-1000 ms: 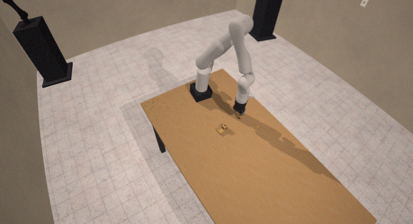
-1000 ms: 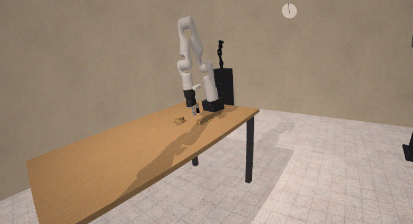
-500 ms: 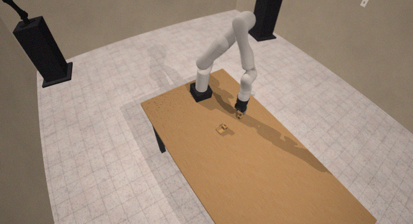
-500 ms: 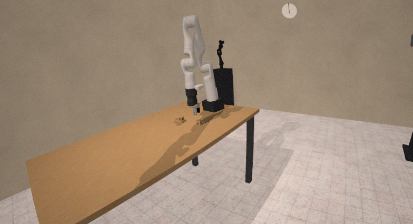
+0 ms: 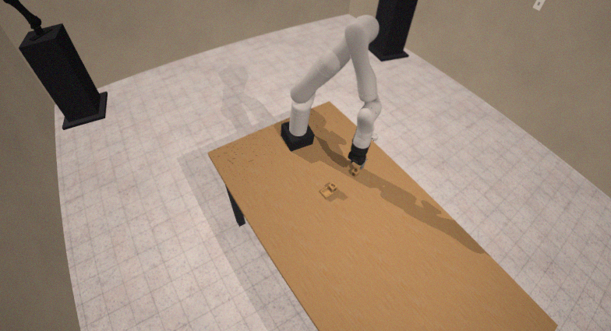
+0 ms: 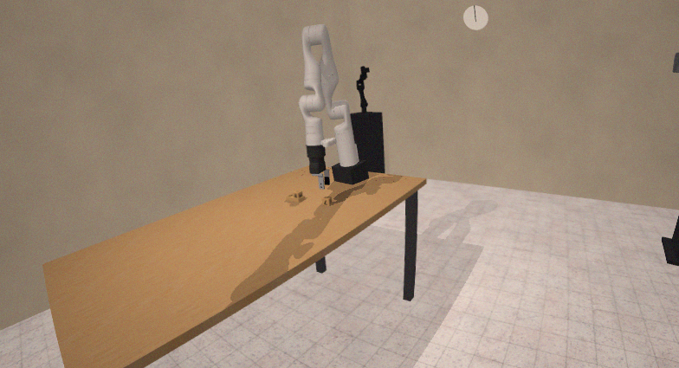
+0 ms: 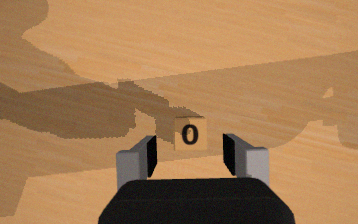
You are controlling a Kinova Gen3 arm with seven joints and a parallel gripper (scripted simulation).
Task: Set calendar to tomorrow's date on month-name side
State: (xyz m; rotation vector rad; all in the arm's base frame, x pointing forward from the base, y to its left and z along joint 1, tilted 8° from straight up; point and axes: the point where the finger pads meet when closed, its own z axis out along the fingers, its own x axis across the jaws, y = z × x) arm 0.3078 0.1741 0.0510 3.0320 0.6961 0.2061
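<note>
The wooden date cube is 80 mm below my hand. From my hand the other things lie so: wooden tray 40 mm ahead, 160 mm to the right, 90 mm below.
</note>
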